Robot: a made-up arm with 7 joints.
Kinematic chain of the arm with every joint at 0, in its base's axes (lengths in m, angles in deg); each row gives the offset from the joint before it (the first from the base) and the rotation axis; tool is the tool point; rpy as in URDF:
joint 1: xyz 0 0 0.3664 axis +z
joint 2: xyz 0 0 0 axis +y
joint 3: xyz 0 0 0.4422 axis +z
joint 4: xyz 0.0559 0 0 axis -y
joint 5: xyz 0.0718 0 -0.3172 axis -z
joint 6: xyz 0 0 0 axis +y
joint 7: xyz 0.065 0 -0.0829 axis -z
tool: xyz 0 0 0 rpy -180 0 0
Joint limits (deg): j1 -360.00..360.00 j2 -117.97..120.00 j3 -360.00..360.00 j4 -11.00..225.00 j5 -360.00..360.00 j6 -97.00..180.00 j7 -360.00..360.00
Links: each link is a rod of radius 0.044 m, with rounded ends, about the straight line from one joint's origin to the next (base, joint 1, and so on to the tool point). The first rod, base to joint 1, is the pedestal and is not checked.
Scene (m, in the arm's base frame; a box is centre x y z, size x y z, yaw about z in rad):
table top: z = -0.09
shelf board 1: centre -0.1 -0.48 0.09 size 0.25 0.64 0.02 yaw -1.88
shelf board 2: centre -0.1 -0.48 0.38 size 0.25 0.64 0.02 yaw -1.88
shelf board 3: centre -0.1 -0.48 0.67 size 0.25 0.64 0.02 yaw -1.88
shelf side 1: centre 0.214 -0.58 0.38 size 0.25 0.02 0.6 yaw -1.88
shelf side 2: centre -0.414 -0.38 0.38 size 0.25 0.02 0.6 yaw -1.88
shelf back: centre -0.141 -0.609 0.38 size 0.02 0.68 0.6 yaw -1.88
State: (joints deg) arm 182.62 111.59 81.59 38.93 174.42 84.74 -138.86
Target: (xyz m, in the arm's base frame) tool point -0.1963 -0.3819 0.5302
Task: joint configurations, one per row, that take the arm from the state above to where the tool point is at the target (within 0.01 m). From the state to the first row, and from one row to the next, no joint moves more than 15 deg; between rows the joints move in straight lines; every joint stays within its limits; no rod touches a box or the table.
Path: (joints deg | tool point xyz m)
1: 175.66 108.78 74.42 28.05 176.63 84.08 -138.86 | -0.1542 -0.3465 0.2227
2: 168.70 105.96 67.25 17.17 178.85 83.42 -138.86 | -0.1296 -0.2677 0.2212
3: 161.74 103.15 60.08 6.29 181.06 82.76 -138.86 | -0.1027 -0.1879 0.2313
4: 163.36 101.98 73.75 6.74 177.47 82.62 -138.86 | -0.1203 -0.2120 0.2875
5: 164.98 100.81 87.42 7.18 173.88 82.49 -138.86 | -0.1312 -0.2226 0.3498
6: 166.61 99.64 101.09 7.62 170.29 82.35 -138.86 | -0.1355 -0.2184 0.4139
7: 168.23 98.47 114.75 8.07 166.69 82.22 -138.86 | -0.1339 -0.1994 0.4754
8: 169.85 97.30 128.42 8.51 163.10 82.09 -138.86 | -0.1274 -0.1662 0.5302
9: 176.87 94.69 120.67 22.50 165.87 83.21 -138.86 | -0.1658 -0.2736 0.5432
10: 183.89 92.09 112.92 36.49 168.65 84.33 -138.86 | -0.1963 -0.3819 0.5302

